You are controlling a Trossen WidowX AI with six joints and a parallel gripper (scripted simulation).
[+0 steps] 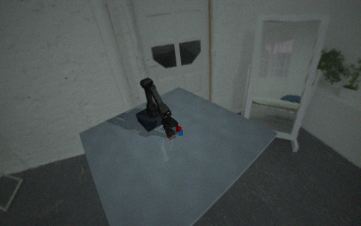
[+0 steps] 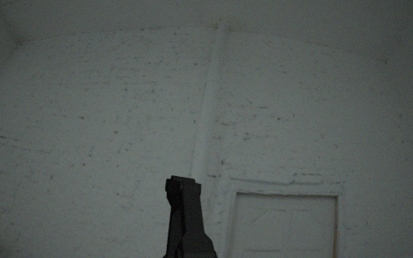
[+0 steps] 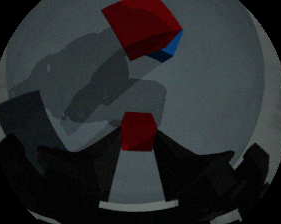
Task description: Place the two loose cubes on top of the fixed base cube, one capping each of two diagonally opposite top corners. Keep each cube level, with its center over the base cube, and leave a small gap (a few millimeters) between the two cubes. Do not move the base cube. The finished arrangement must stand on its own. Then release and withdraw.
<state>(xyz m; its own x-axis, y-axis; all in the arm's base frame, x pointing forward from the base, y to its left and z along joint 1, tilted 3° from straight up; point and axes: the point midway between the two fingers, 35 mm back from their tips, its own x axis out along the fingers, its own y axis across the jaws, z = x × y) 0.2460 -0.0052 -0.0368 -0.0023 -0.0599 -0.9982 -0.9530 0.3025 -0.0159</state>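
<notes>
Now: the blue cube 40 mm ahead of my gripper tip, 90 mm to the left of it and 10 mm below it.
</notes>
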